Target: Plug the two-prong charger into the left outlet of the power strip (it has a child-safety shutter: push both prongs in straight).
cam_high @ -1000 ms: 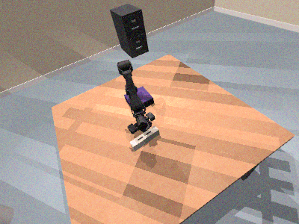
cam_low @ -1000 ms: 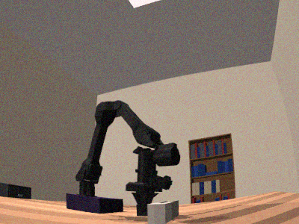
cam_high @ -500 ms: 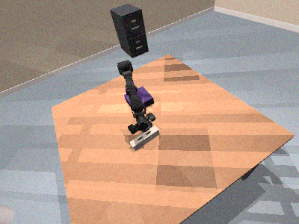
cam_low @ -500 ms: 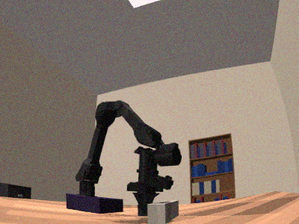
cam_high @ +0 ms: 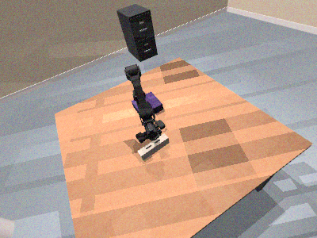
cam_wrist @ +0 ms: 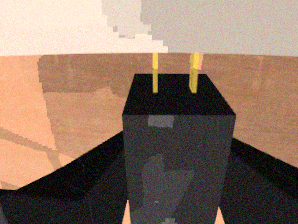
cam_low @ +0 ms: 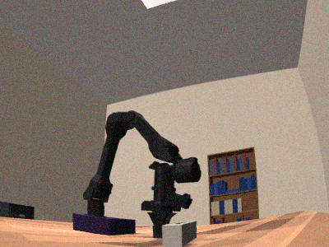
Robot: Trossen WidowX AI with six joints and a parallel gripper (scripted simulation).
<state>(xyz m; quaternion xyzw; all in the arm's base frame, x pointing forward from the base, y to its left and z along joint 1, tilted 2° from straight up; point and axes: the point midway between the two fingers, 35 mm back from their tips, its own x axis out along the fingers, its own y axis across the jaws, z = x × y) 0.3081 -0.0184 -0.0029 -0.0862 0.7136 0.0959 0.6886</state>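
Right now my gripper tip is 2 cm short of the dark grey charger and 1 cm below it.
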